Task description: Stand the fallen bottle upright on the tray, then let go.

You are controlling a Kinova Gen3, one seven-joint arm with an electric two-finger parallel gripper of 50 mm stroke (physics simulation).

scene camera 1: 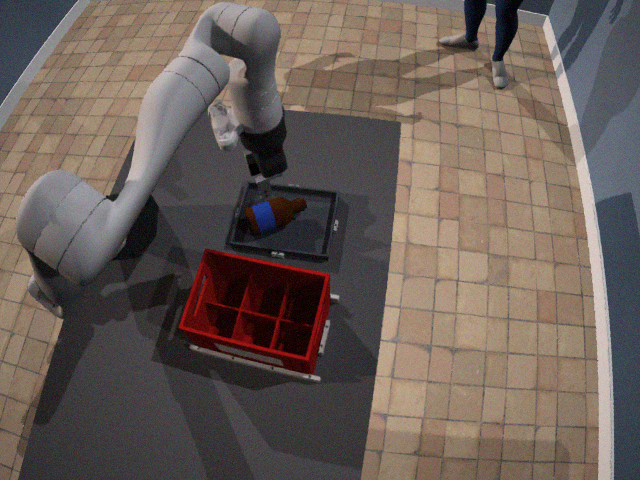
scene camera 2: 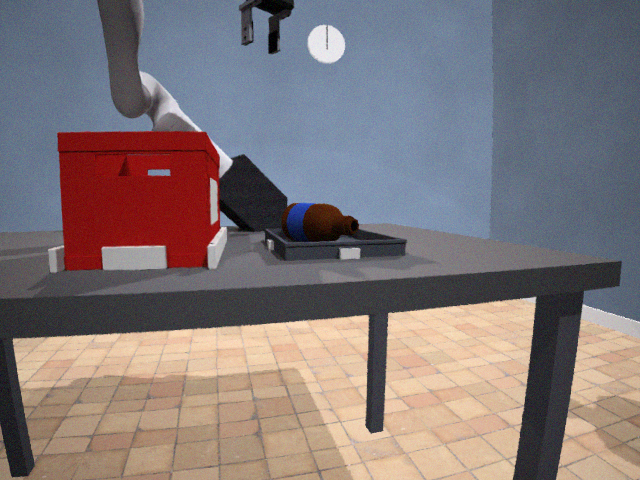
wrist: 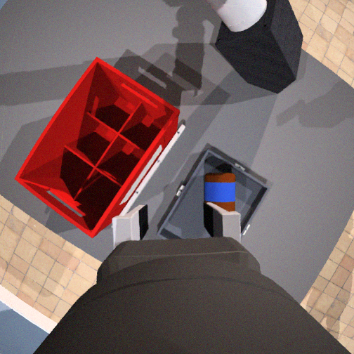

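Seen in the pictures: gripper, fingertip midpoint: [scene camera 1: 261,184] [scene camera 2: 261,48]; arm's base, origin of the base link: [scene camera 2: 220,173].
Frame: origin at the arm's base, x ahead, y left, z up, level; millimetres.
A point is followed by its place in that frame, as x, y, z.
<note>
A brown bottle [scene camera 1: 285,210] @(421, 105, -84) [scene camera 2: 323,222] @(435, 101, -109) [wrist: 220,191] with a blue label lies on its side in the dark tray [scene camera 1: 330,227] @(530, 91, -150) [scene camera 2: 374,249] @(546, 135, -144) [wrist: 184,184]. Its neck points right in both scene views; in the wrist view the right finger hides the neck. My gripper [scene camera 2: 261,46] @(406, -2, 187) [wrist: 175,215] is open and empty, pointing down. It hangs well above the table, and in scene camera 2 a wide gap separates it from the bottle. In scene camera 1 the fingertips show partly, near the tray's back left edge.
A red crate [scene camera 1: 258,310] @(357, -132, -147) [scene camera 2: 134,206] @(506, -199, -75) [wrist: 55,135] with several compartments stands beside the tray, held by low white strips. The arm's black base block [scene camera 2: 253,191] @(58, 75, -49) [wrist: 260,55] stands on the table [scene camera 2: 310,299] @(673, -26, -171). A person's legs [scene camera 1: 504,31] show on the floor beyond the table.
</note>
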